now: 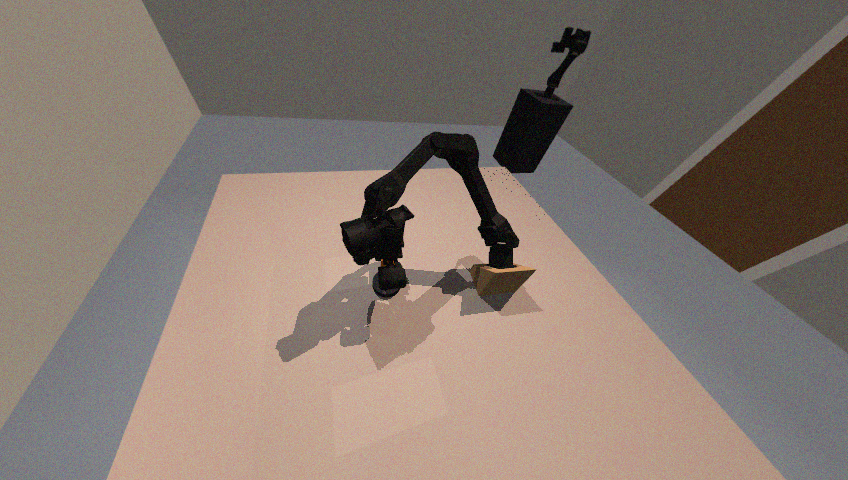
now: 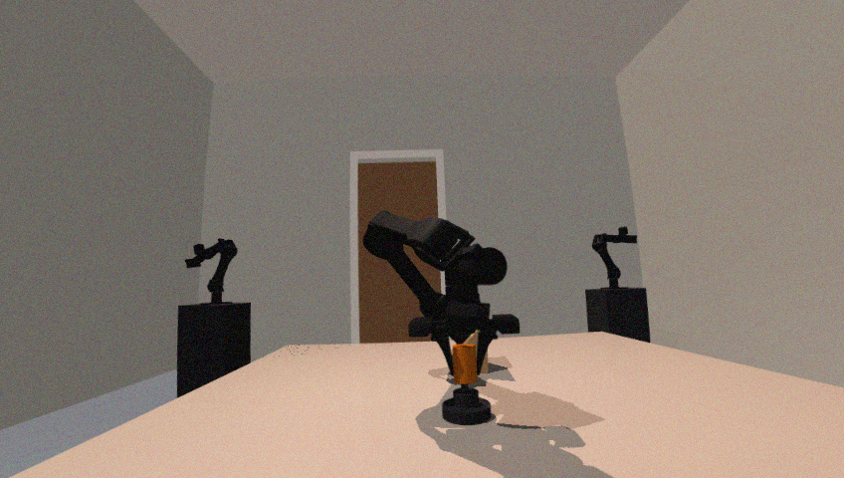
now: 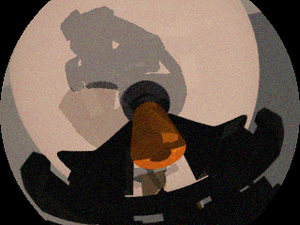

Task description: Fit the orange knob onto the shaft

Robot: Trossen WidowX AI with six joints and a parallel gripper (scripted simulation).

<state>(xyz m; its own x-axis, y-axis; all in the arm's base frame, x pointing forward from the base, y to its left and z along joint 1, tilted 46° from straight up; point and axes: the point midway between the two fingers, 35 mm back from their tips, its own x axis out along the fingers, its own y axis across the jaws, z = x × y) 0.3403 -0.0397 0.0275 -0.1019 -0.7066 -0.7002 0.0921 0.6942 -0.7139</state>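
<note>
The orange knob is 20 mm above my gripper tip. Also, from my gripper tip: pedestal: 40 mm below.
</note>
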